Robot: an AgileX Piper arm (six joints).
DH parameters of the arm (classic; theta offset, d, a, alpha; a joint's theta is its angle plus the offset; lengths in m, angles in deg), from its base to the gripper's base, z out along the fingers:
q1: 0 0.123 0 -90
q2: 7.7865 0 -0.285 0
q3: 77.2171 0 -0.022 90
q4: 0 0.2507 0 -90
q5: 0 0 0 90
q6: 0 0.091 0 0
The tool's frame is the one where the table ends.
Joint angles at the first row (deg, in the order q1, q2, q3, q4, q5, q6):
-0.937, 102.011, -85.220, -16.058, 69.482, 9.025
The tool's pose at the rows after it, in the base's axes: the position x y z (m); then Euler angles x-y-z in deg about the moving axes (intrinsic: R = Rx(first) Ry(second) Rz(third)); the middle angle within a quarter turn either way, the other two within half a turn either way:
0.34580, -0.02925, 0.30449, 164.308, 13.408, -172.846
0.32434, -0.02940, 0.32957, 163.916, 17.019, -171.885
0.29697, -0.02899, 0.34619, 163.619, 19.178, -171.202
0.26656, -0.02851, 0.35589, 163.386, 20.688, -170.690
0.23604, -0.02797, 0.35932, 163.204, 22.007, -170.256
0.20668, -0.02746, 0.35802, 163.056, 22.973, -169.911
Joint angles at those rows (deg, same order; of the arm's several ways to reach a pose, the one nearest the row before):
-0.937, 97.102, -85.105, -16.058, 69.602, 8.214
-1.019, 91.552, -83.580, -16.058, 69.840, 7.952
-1.019, 85.501, -80.303, -16.058, 70.344, 7.820
-1.019, 79.109, -75.918, -16.058, 70.758, 7.730
-1.019, 72.701, -70.916, -16.058, 70.786, 7.730
-1.018, 66.509, -65.829, -16.058, 70.877, 7.730

